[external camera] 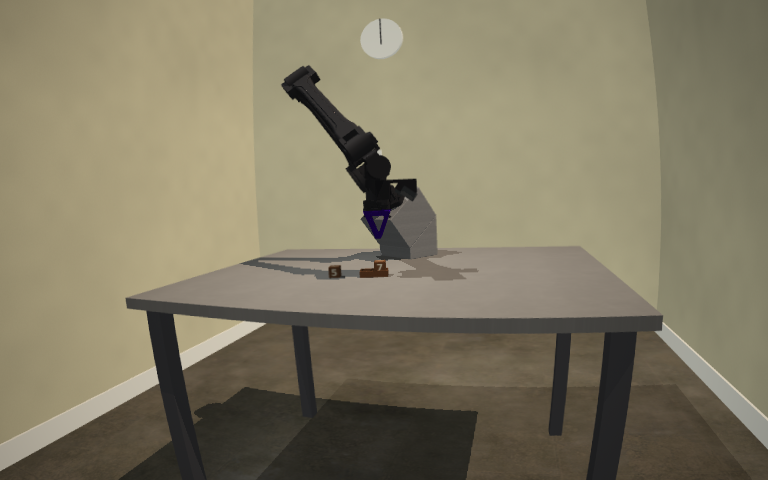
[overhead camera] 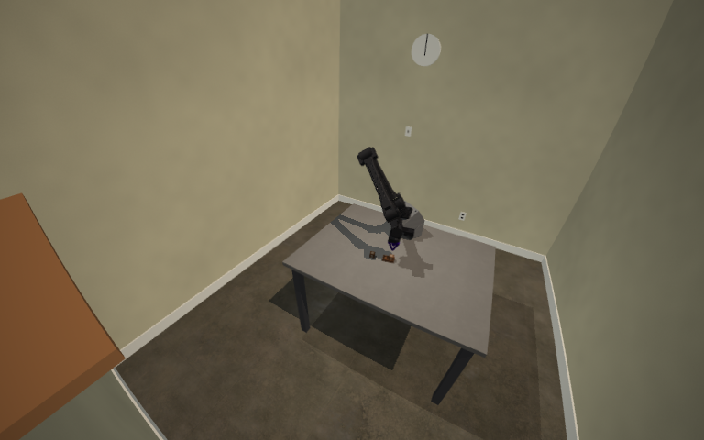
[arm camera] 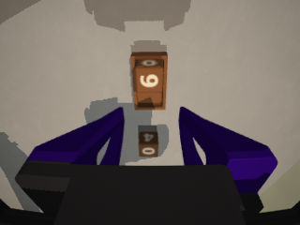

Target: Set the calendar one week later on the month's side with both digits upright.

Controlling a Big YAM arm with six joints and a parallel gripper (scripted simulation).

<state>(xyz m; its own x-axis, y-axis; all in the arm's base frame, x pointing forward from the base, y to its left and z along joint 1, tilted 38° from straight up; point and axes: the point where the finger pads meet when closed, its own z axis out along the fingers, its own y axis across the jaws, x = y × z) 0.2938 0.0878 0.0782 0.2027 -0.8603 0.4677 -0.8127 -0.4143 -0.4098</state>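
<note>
The brown tray lies 100 mm below my hand and 20 mm to the right of it.
</note>
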